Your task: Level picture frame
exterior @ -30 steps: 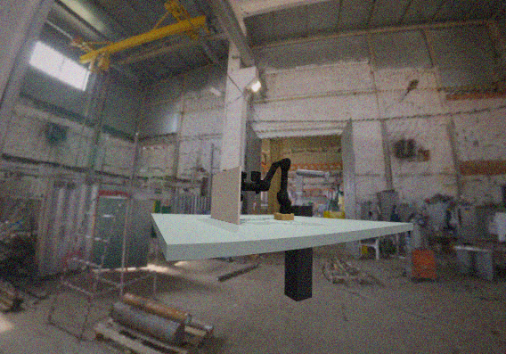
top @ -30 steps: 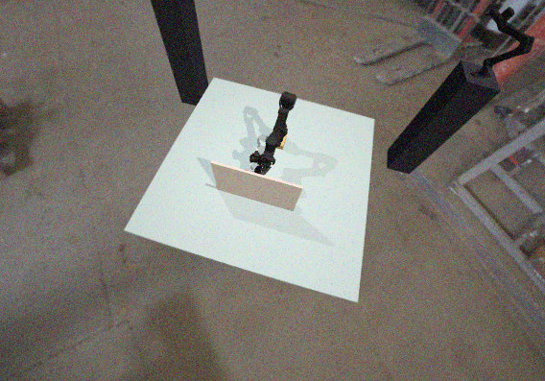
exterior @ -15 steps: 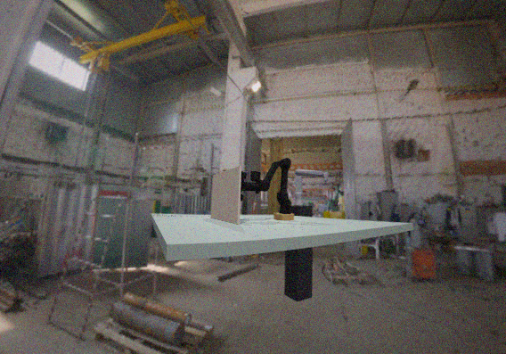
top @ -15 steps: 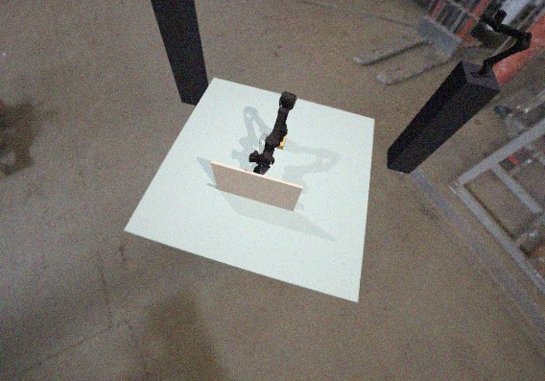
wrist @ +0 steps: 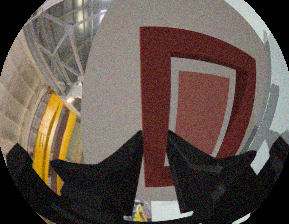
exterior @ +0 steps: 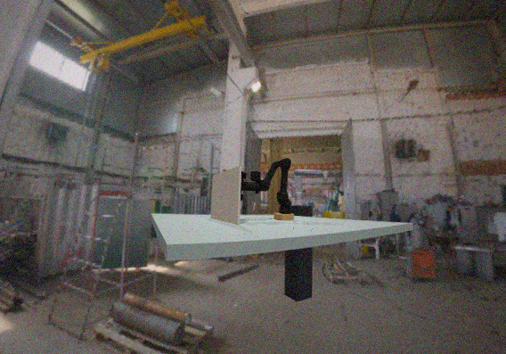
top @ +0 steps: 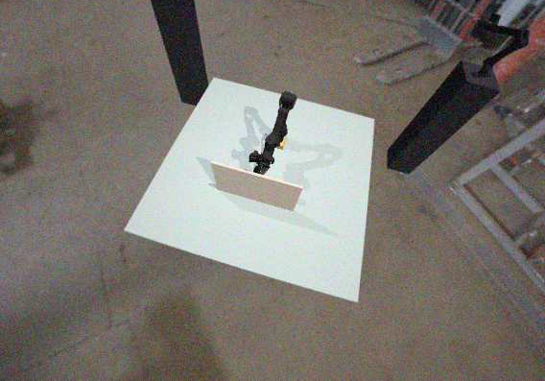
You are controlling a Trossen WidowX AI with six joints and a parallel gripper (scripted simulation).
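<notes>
The picture frame lies 5 cm below my gripper tip, 2 cm to the right of it and 1 cm ahead of it. The rest, counted from my gripper tip: wall panel: 7 cm below, 2 cm ahead, 1 cm to the right.
</notes>
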